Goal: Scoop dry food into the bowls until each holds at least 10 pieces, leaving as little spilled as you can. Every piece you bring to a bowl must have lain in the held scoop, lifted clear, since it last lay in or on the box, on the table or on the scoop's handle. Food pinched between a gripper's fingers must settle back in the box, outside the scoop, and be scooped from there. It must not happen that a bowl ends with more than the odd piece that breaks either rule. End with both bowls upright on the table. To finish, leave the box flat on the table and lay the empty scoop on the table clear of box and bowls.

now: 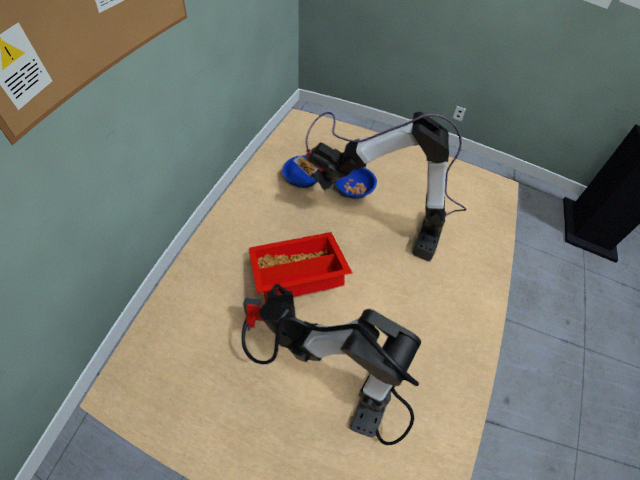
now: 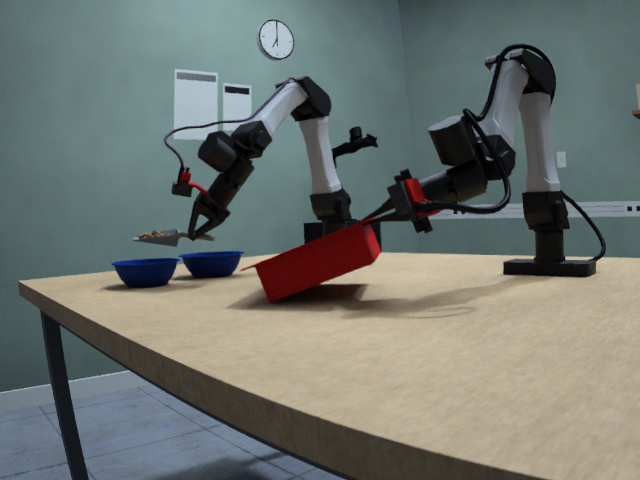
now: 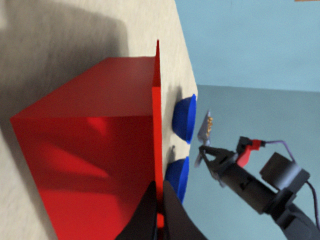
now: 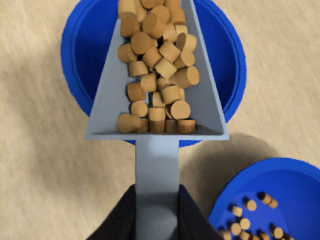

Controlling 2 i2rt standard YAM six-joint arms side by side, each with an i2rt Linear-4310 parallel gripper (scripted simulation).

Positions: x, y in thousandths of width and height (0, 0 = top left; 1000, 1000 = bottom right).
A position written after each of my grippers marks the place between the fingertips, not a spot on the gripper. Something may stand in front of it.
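Observation:
I see my left gripper (image 2: 565, 466), and image 3 shows that gripper too (image 3: 498, 794). My right gripper (image 2: 296, 497) appears again in image 3, the gripper (image 3: 627, 619), and in image 4, the gripper (image 4: 492, 806). Then there is a red box (image 2: 554, 516), with the box (image 1: 521, 551) visible in image 1 and the box (image 3: 292, 606) in image 3, while in image 4 it is out of frame. A grey scoop (image 4: 489, 644) is here as well. So are a blue bowl (image 2: 338, 551) and a blue bowl (image 2: 215, 570).

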